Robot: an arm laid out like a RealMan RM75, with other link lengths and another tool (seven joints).
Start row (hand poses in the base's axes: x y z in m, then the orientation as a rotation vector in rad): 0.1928 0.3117 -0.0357 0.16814 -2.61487 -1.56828
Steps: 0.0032 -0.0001 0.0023 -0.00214 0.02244 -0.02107; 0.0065 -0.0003 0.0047 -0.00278 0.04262 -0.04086; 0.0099 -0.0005 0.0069 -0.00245 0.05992 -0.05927; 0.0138 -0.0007 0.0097 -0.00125 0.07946 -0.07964; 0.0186 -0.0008 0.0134 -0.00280 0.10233 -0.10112; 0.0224 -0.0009 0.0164 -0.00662 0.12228 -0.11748; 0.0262 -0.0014 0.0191 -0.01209 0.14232 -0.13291; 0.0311 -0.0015 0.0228 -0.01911 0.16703 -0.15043; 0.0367 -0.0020 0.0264 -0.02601 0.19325 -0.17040; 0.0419 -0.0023 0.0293 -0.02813 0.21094 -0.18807; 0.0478 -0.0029 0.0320 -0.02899 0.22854 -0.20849; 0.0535 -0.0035 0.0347 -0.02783 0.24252 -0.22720; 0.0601 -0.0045 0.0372 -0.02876 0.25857 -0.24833; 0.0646 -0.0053 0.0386 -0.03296 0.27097 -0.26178; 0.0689 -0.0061 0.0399 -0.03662 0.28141 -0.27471; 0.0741 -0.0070 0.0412 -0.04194 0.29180 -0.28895; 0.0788 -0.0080 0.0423 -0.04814 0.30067 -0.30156; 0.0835 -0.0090 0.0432 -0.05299 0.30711 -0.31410; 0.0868 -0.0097 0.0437 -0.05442 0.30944 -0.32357; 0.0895 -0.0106 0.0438 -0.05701 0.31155 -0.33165; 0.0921 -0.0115 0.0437 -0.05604 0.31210 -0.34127; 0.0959 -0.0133 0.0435 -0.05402 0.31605 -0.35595
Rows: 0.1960 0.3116 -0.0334 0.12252 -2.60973 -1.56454; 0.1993 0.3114 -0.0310 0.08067 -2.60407 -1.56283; 0.2027 0.3112 -0.0288 0.04311 -2.59884 -1.56272; 0.2066 0.3110 -0.0260 0.00143 -2.59169 -1.56329; 0.2114 0.3109 -0.0223 -0.04427 -2.58391 -1.55903; 0.2152 0.3108 -0.0193 -0.08100 -2.57749 -1.55118; 0.2190 0.3103 -0.0166 -0.11648 -2.57144 -1.54068; 0.2239 0.3102 -0.0129 -0.15799 -2.56310 -1.52677; 0.2295 0.3097 -0.0093 -0.20344 -2.55381 -1.51279; 0.2347 0.3094 -0.0064 -0.23922 -2.54689 -1.50745; 0.2406 0.3088 -0.0037 -0.27830 -2.53973 -1.50416; 0.2463 0.3082 -0.0010 -0.31240 -2.53326 -1.50429; 0.2529 0.3072 0.0015 -0.35112 -2.52691 -1.50117; 0.2574 0.3064 0.0029 -0.37736 -2.52329 -1.49353; 0.2617 0.3056 0.0042 -0.40151 -2.52064 -1.48714; 0.2669 0.3047 0.0055 -0.42740 -2.51937 -1.47877; 0.2716 0.3037 0.0066 -0.45015 -2.51939 -1.46947; 0.2763 0.3027 0.0075 -0.47115 -2.52043 -1.46278; 0.2796 0.3020 0.0080 -0.48527 -2.52183 -1.46158; 0.2823 0.3011 0.0081 -0.49748 -2.52381 -1.45869; 0.2849 0.3002 0.0080 -0.51058 -2.52509 -1.46128; 0.2887 0.2984 0.0078 -0.53252 -2.52380 -1.46465
